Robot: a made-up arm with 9 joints.
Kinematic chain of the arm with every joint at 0, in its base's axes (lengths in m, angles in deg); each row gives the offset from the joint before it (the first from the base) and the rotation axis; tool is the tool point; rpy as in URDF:
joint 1: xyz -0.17 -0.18 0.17 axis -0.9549 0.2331 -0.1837
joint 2: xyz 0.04 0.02 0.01 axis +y
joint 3: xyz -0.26 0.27 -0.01 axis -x
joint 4: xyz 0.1 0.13 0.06 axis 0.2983 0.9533 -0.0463
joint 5: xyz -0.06 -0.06 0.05 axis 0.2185 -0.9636 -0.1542
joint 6: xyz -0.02 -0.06 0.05 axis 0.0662 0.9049 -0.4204
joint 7: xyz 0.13 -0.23 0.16 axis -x
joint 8: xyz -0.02 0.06 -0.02 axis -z
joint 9: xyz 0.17 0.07 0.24 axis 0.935 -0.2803 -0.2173
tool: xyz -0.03 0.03 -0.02 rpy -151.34 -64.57 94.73
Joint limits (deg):
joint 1: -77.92..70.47
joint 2: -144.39..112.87
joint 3: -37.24..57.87
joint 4: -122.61..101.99
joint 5: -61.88..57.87
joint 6: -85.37..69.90
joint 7: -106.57..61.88
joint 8: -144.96..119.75
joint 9: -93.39..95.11
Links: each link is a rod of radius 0.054 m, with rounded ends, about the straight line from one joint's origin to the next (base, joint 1, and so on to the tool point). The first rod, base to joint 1, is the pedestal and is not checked.
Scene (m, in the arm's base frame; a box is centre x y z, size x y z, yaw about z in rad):
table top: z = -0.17
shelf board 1: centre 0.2 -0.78 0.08 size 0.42 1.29 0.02 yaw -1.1
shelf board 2: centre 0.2 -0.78 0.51 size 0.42 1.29 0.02 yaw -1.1
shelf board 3: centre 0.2 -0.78 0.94 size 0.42 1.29 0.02 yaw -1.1
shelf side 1: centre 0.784 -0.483 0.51 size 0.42 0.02 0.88 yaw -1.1
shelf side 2: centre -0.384 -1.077 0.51 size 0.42 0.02 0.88 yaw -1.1
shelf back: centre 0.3 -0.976 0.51 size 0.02 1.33 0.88 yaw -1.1
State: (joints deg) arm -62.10 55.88 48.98 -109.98 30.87 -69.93 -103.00 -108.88 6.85
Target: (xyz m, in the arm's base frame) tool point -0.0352 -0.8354 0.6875
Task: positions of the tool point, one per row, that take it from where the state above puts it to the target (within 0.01 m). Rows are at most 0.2 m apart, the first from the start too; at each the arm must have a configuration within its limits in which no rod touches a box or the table.
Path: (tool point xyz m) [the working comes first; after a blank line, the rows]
Joints at the target: -74.81 81.52 57.87 -87.28 -0.58 -64.53 -106.57 -87.97 10.84
Straight joint move there: touches shelf board 2.

1: -0.3110 -0.6749 0.4443
2: -0.4061 -0.5967 0.5133
3: -0.4491 -0.5066 0.5583
4: -0.4518 -0.4286 0.5642
5: -0.3618 -0.4620 0.6467
6: -0.2565 -0.4890 0.7080
7: -0.1427 -0.5044 0.7490
8: -0.0268 -0.5029 0.7734
9: 0.0843 -0.4809 0.7857
10: 0.0504 -0.6027 0.7664
11: 0.0100 -0.7228 0.7340
12: -0.0352 -0.8354 0.6875

